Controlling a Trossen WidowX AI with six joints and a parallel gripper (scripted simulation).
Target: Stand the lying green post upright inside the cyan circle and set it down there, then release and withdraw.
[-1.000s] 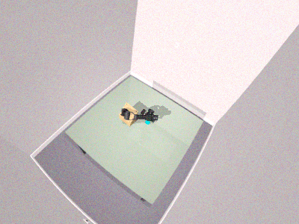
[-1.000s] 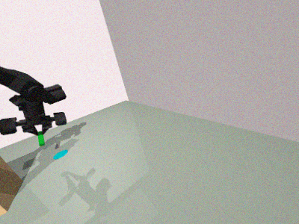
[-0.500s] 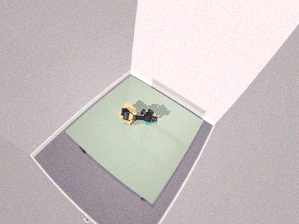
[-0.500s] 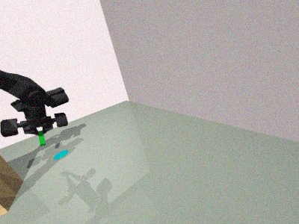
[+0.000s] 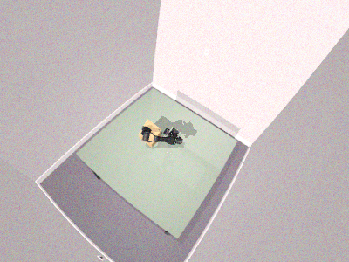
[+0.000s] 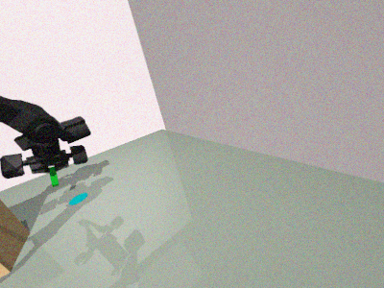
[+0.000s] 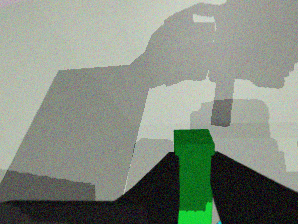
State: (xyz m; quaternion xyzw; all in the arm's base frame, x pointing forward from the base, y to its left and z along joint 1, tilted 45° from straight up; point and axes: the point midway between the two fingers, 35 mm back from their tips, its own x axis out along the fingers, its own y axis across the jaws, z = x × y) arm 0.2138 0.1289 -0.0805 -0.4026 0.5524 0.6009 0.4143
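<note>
My gripper tip is 13 cm above the cyan circle, 3 cm short of it and 2 cm to the left of it. Round my gripper tip: green post: 2 cm below, 1 cm to the right.
</note>
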